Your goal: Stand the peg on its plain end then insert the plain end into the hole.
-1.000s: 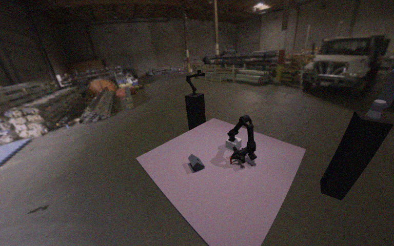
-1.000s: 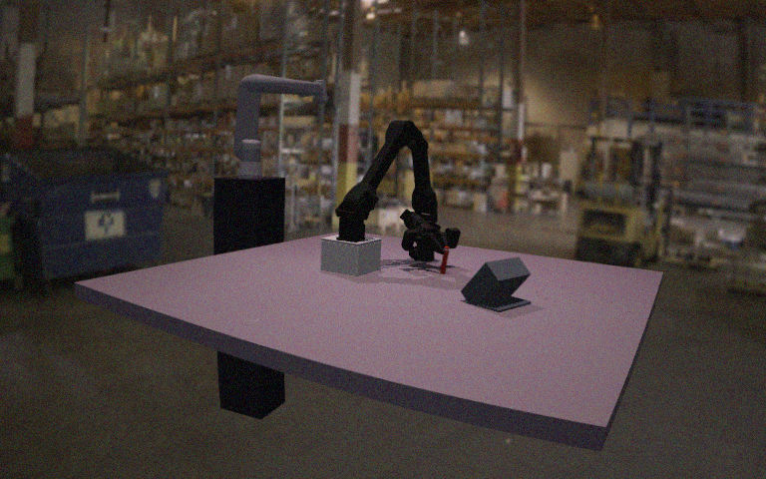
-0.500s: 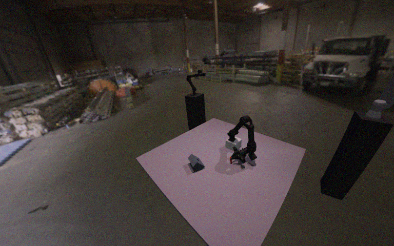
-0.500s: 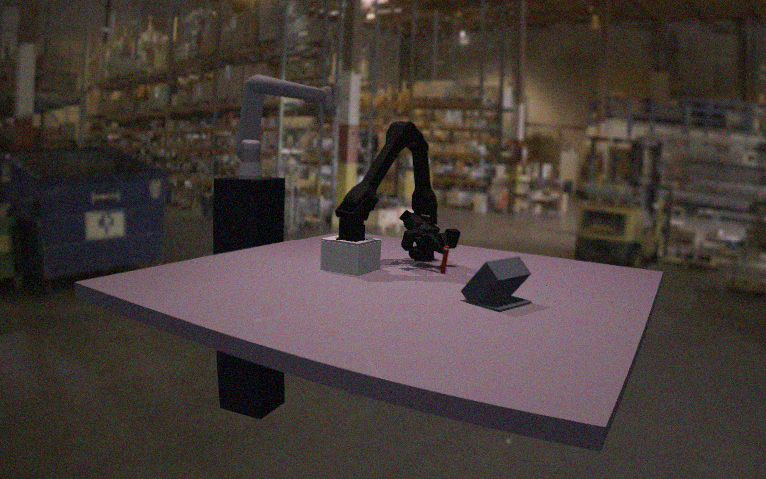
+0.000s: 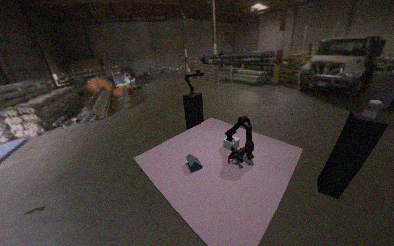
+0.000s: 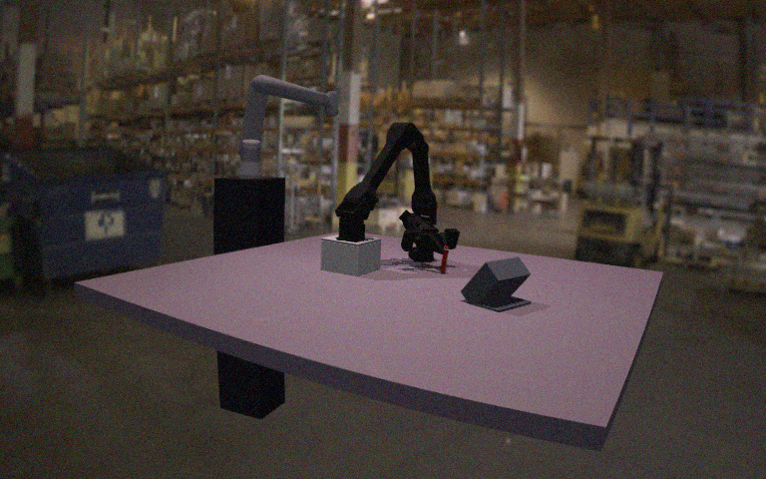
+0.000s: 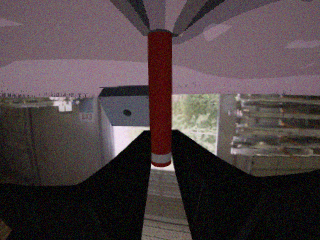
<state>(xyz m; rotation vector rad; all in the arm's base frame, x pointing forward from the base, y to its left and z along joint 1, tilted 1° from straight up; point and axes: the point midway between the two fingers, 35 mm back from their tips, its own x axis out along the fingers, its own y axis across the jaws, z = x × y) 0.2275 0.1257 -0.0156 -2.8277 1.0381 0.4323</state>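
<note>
Now: the red peg right at my gripper tip. Also, from my gripper tip: sloped panel (20 cm ahead, 26 cm to the right, 1 cm below).
</note>
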